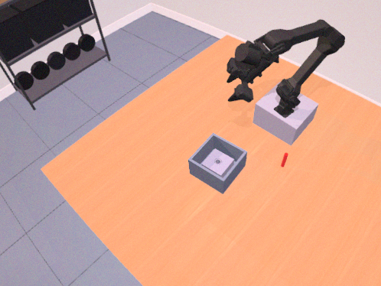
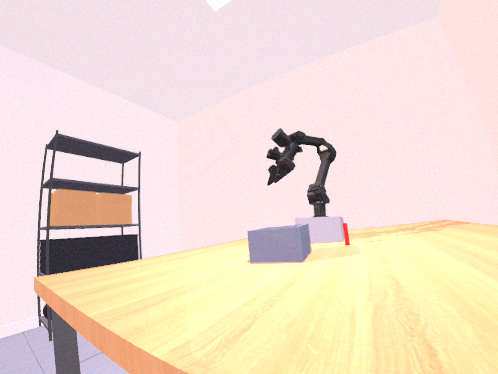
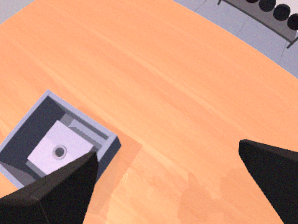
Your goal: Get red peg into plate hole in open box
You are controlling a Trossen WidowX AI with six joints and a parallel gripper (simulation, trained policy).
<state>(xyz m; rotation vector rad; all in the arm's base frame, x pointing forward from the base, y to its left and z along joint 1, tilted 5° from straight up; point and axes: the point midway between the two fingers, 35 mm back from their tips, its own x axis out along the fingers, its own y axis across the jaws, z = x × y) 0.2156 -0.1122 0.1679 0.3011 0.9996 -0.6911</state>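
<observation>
Now: the red peg 70 mm behind my gripper tip, 260 mm to the left of it and 230 mm below it. Also, from my gripper tip: grey box: 130 mm ahead, 90 mm to the left, 240 mm below.
</observation>
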